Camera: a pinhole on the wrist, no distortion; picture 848 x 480 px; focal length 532.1 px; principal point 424.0 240.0 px. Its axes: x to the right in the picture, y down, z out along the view. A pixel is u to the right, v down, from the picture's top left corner.
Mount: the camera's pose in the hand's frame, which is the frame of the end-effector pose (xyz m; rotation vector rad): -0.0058 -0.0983 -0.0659 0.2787 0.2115 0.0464
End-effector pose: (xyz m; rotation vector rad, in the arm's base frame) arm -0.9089 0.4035 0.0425 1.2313 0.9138 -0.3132
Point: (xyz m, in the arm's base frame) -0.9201 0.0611 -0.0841
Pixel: 314.4 230.9
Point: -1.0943 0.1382 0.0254
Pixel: outside the picture
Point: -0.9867 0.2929 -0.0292
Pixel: 231.8 234.7
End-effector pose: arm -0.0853 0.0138 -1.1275 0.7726 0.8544 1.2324
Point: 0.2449 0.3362 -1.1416
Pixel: 810.2 340.1
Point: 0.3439 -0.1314 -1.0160
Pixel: 189.8 370.4
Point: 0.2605 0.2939 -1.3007
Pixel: 805.8 114.5
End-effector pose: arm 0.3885 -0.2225 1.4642 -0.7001 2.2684 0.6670
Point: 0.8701 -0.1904 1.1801
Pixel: 187.7 119.1
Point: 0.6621 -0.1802 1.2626
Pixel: 248.0 242.9
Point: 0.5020 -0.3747 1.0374
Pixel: 695.9 89.6
